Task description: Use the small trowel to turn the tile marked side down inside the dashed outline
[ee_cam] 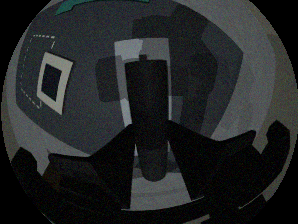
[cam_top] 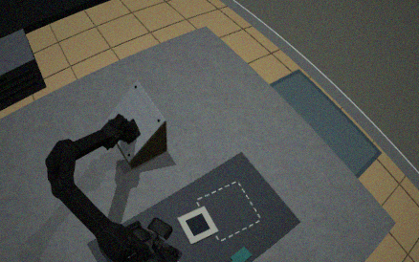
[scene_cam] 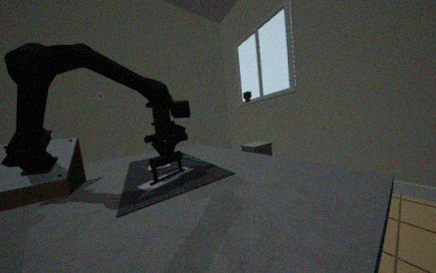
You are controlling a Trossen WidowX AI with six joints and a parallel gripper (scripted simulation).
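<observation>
The trowel lies 3 cm below my gripper tip, 2 cm behind it and 1 cm to the right of it. From my gripper tip the other things lie so: dark mat 17 cm to the left, 8 cm below; small teal piece 21 cm to the left, 13 cm ahead, 6 cm below; tile 19 cm to the left, 6 cm below, 4 cm behind.
</observation>
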